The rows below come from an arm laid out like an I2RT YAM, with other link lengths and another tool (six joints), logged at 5 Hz.
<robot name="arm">
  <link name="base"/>
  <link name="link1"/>
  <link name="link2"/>
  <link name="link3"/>
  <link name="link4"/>
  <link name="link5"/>
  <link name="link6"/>
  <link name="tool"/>
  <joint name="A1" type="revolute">
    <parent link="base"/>
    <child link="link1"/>
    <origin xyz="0 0 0.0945" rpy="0 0 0"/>
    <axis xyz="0 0 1"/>
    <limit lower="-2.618" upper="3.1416"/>
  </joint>
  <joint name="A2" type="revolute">
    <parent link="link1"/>
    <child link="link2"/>
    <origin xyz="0.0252 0.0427 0.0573" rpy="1.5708 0 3.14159"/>
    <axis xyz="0 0 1"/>
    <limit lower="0" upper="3.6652"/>
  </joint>
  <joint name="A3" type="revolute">
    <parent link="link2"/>
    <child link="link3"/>
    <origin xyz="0.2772 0 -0.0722" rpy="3.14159 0 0"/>
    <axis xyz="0 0 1"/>
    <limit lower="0" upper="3.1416"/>
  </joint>
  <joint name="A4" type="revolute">
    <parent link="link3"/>
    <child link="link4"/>
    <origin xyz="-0.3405 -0.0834 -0.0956" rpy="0 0 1.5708"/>
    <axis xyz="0 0 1"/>
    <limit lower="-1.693" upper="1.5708"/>
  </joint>
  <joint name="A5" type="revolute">
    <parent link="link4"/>
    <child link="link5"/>
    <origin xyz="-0.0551 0.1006 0.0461" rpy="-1.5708 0 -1.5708"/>
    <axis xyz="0 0 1"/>
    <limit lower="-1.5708" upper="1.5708"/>
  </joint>
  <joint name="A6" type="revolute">
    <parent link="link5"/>
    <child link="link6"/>
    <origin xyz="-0.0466 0 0.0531" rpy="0 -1.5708 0"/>
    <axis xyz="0 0 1"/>
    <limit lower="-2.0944" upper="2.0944"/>
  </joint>
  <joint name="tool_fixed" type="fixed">
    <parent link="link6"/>
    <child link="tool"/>
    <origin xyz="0.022 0.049 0.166" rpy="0 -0.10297 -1.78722"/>
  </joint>
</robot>
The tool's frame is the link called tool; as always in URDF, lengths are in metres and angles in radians.
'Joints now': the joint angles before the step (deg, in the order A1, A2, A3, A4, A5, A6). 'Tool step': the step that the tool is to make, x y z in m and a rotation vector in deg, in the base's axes. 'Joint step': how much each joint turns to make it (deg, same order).
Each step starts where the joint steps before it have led.
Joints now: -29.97 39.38 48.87 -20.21 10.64 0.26
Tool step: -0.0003 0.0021 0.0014 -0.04 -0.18 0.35
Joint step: 0.08 -0.27 -0.01 -0.08 -0.27 0.00
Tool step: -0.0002 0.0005 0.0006 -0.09 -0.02 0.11
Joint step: 0.00 -0.08 0.02 -0.02 -0.10 -0.09
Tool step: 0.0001 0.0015 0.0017 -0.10 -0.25 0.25
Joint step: 0.10 -0.18 -0.01 0.10 -0.16 0.01
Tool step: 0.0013 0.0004 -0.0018 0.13 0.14 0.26
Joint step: 0.00 0.19 -0.08 0.08 -0.27 0.00
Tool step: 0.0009 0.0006 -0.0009 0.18 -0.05 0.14
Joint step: 0.06 0.07 -0.09 0.09 -0.11 0.17
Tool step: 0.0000 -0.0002 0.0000 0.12 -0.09 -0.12
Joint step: 0.03 0.01 -0.01 0.01 0.12 0.18
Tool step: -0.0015 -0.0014 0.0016 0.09 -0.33 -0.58
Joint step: -0.02 -0.19 0.00 -0.01 0.51 0.34
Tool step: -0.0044 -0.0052 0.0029 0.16 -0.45 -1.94
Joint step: 0.02 -0.26 0.17 -0.26 1.86 0.72
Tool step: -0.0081 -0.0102 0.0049 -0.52 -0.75 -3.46
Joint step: 0.00 -0.60 -0.16 0.34 3.42 0.52
